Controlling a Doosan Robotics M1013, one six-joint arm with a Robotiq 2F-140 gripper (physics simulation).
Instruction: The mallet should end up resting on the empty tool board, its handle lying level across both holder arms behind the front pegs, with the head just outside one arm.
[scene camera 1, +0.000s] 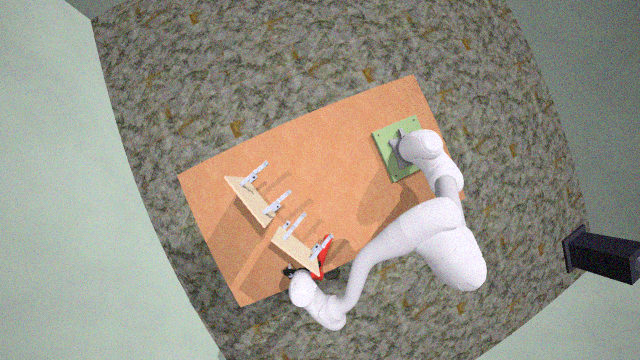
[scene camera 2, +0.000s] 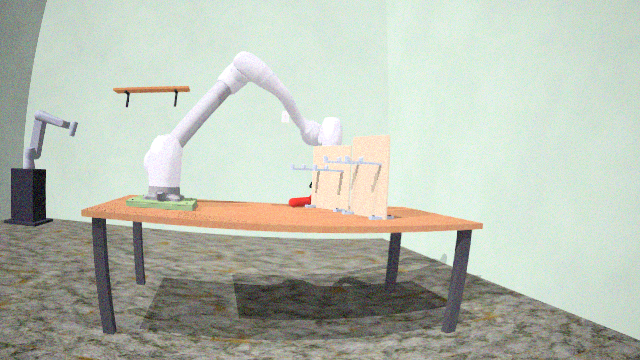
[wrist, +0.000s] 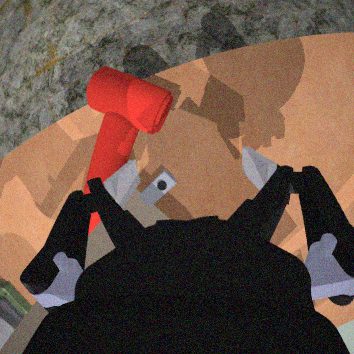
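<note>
The red mallet lies on the table beside the end of one upright tan board; its head is near the table edge. A second upright tan board stands beside the first. Each has two pale holder arms with pegs, and no tool shows on them. My gripper is open and empty, above the table behind the first board. In the wrist view the left finger covers part of the mallet's handle, and the head is ahead of that finger. The scene views mostly hide the gripper.
The wooden table carries the arm's green base plate. A metal foot bracket shows between the fingers. A wall shelf and a black pedestal with another arm stand apart from the table.
</note>
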